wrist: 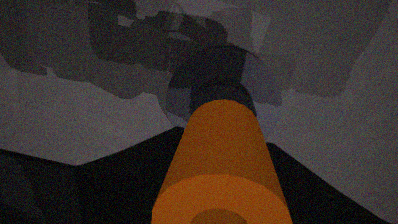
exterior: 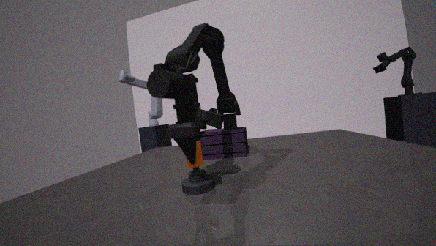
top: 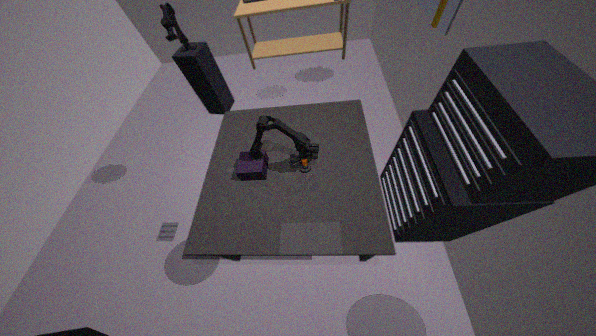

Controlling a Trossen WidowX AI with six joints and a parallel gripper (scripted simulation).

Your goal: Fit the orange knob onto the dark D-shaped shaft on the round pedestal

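Now: the orange knob 2 cm above my gripper tip. From my gripper tip the other things lie so: D-shaped shaft: 4 cm below.
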